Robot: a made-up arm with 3 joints. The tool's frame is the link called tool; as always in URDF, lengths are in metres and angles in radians.
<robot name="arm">
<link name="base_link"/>
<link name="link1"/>
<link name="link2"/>
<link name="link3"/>
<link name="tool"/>
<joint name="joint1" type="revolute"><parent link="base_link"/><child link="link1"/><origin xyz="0 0 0.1" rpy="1.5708 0 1.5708"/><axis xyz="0 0 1"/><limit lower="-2.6" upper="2.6"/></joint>
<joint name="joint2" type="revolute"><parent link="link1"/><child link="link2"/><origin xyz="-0.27 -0.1 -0.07" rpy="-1.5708 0 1.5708"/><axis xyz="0 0 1"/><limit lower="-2.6" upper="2.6"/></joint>
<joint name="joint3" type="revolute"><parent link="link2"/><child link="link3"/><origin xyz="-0.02 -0.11 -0.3" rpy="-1.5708 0 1.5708"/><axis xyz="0 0 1"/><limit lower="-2.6" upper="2.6"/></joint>
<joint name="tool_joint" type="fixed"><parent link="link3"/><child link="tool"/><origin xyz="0 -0.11 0.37" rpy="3.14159 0 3.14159"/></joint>
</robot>
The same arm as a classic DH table. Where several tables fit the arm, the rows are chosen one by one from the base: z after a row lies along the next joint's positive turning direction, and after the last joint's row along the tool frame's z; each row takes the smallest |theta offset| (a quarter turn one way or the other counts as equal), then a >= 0, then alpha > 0; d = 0 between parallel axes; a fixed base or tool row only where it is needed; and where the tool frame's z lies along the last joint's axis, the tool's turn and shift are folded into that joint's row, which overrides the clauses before.
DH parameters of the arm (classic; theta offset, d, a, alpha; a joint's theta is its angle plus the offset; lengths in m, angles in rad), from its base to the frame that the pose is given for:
base (fixed): 1.5708 0.1000 0.0000 1.5708
joint1: -1.5708 -0.0700 0.1000 1.5708
joint2: 1.5708 -0.0300 0.1100 1.5708
joint3: 1.5708 0.0000 0.1100 3.1416
tool (fixed): 1.5708 -0.3900 0.0000 0.0000
Joint limits (rad, base to tool): -2.6000..2.6000 -2.6000..2.6000 -2.6000..2.6000

